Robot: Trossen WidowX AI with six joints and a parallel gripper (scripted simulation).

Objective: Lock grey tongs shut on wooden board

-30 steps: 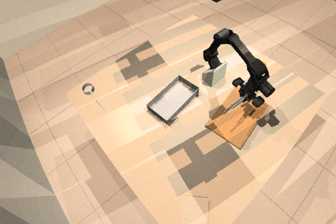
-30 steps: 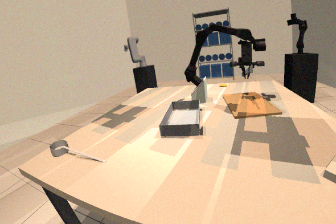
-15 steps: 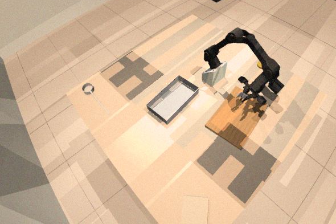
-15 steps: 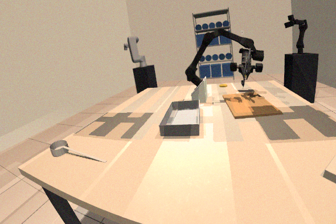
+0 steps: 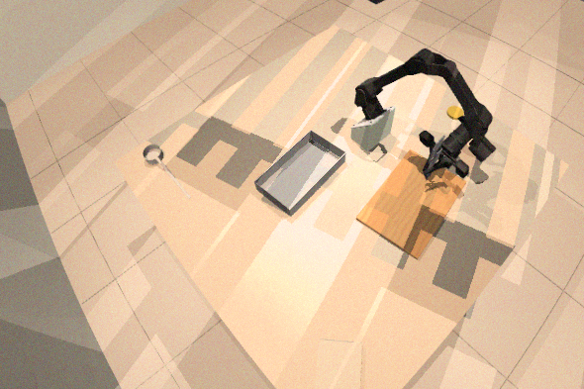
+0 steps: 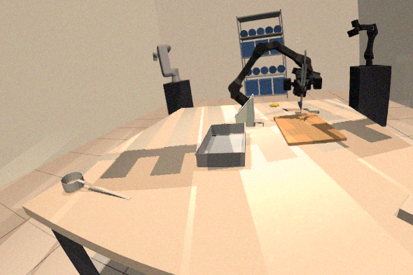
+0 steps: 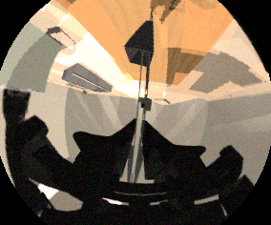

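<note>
The wooden board lies 170 mm below my gripper tip. The rest, counted from my gripper tip: roasting tin (230 mm ahead, 330 mm to the right, 150 mm below).
</note>
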